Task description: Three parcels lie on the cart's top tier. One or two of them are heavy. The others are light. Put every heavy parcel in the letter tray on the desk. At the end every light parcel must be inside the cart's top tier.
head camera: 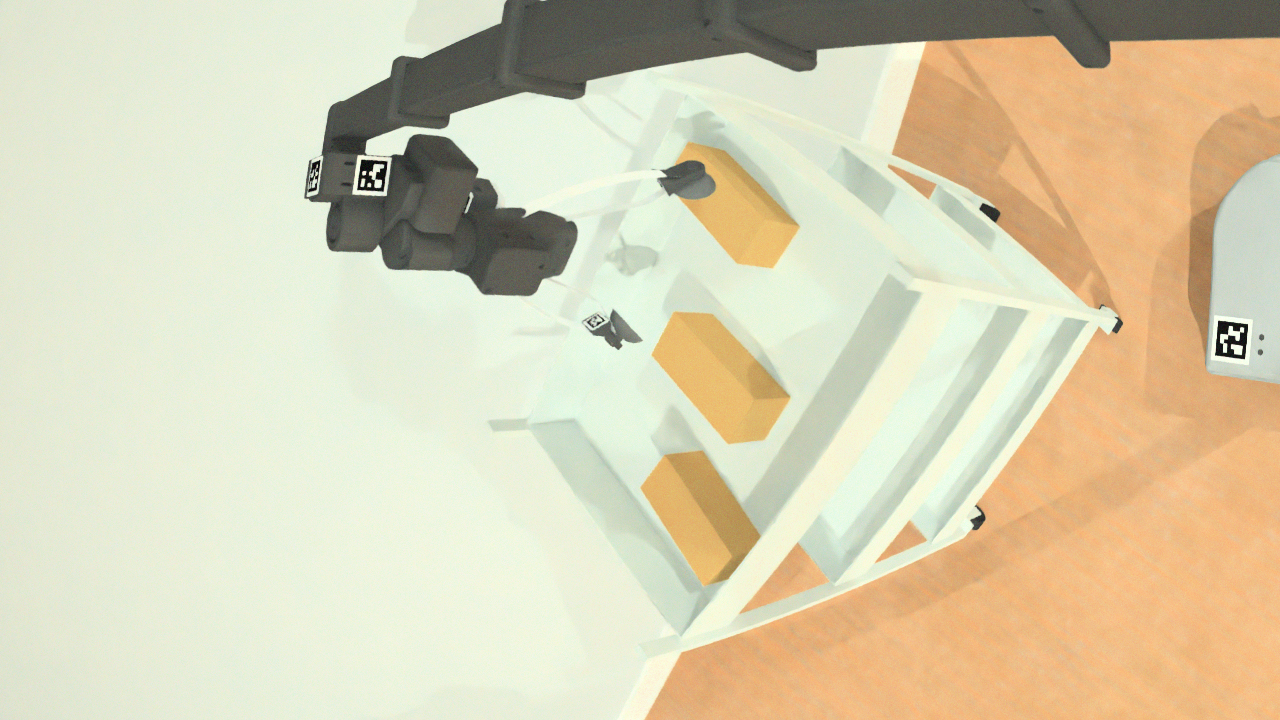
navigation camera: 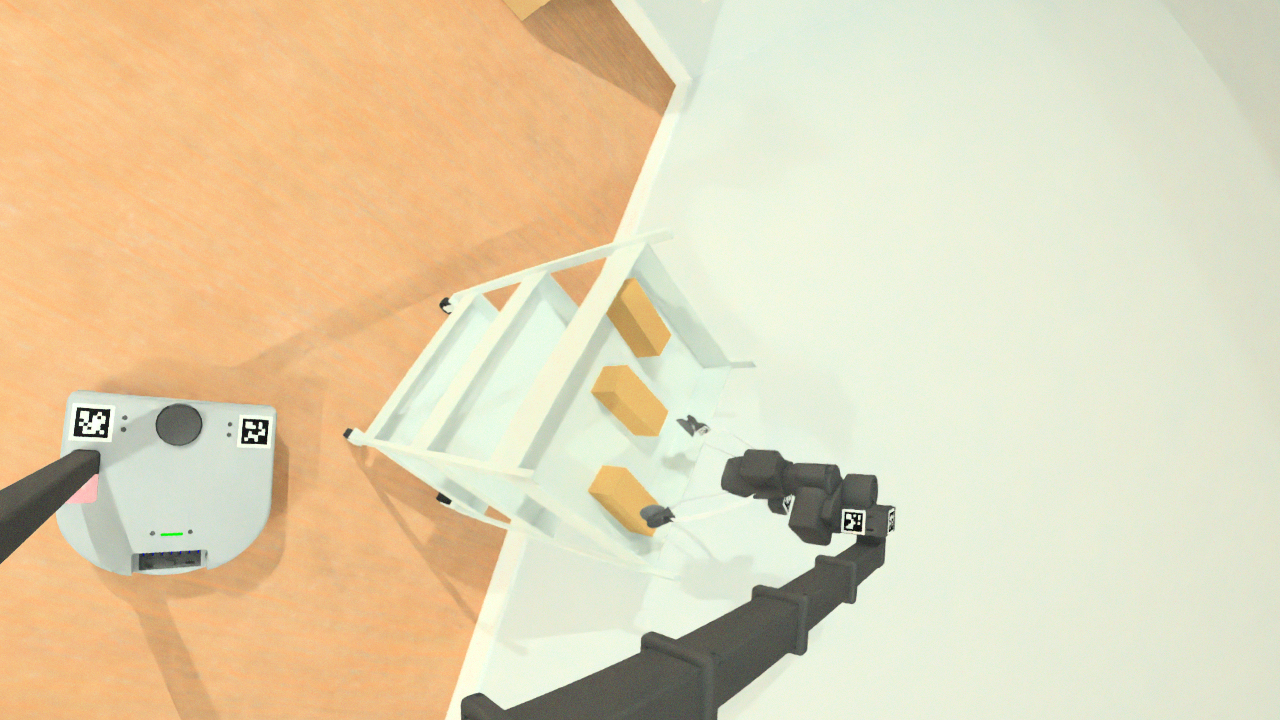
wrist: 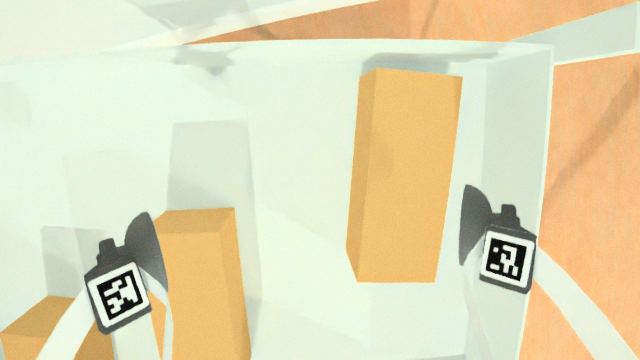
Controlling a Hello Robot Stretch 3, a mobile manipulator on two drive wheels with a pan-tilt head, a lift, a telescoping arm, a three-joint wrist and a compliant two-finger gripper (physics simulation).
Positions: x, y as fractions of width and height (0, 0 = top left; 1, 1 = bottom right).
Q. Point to the gripper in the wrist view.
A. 0.49, 0.63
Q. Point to a white cart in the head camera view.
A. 0.72, 0.48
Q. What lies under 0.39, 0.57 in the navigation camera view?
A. A white cart.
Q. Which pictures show the gripper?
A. The head camera view, the navigation camera view and the wrist view: all of them.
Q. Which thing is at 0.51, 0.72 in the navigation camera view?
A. The gripper.
